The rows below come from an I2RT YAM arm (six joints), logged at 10 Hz.
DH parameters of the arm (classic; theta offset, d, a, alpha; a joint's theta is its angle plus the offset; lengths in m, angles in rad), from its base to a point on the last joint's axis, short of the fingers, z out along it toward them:
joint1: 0 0.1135 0.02 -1.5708
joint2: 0 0 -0.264 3.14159
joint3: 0.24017 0 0.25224 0
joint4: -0.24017 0 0.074 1.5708
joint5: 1.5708 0 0 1.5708
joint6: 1.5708 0.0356 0 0
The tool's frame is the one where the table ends.
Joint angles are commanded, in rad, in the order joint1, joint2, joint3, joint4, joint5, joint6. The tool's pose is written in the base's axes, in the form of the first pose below.
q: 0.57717 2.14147 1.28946 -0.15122 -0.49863 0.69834
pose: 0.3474, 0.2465, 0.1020, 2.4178, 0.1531, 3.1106
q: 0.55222 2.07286 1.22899 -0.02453 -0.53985 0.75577
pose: 0.3499, 0.2371, 0.1219, 2.3028, 0.2025, 3.0496
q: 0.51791 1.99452 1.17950 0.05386 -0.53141 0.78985
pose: 0.3526, 0.2216, 0.1448, 2.2345, 0.2645, 2.9723
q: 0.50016 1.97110 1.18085 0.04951 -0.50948 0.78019
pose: 0.3562, 0.2145, 0.1539, 2.2347, 0.2974, 2.9443
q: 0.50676 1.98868 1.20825 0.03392 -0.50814 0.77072
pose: 0.3593, 0.2193, 0.1537, 2.2411, 0.3010, 2.9574
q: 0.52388 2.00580 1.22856 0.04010 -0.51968 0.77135
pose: 0.3597, 0.2282, 0.1534, 2.2284, 0.3027, 2.9789
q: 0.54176 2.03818 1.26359 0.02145 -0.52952 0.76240
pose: 0.3612, 0.2384, 0.1491, 2.2352, 0.2932, 3.0112
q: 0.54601 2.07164 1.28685 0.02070 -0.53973 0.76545
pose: 0.3648, 0.2431, 0.1421, 2.2360, 0.2778, 3.0213
